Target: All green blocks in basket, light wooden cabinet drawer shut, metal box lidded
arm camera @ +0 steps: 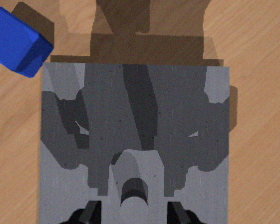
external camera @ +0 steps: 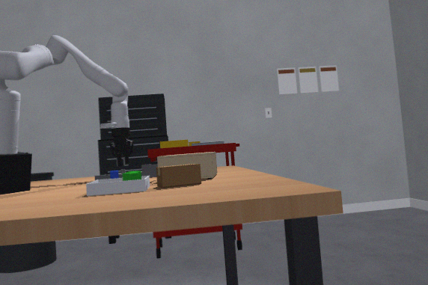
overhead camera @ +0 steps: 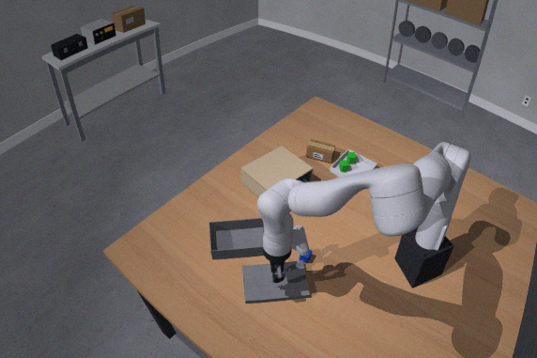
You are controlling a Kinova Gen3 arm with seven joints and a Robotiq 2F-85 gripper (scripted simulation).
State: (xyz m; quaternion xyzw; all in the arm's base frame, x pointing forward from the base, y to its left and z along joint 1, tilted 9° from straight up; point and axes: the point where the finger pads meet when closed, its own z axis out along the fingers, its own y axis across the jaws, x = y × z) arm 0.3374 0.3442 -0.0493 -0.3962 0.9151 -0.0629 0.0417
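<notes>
Now: the grey lid 5 cm below my hand. Also, from my hand: drawer (34 cm to the right, 25 cm ahead, 3 cm below); metal box (19 cm ahead, 4 cm to the right, 4 cm below); light wooden cabinet (34 cm to the right, 27 cm ahead, 3 cm below).
</notes>
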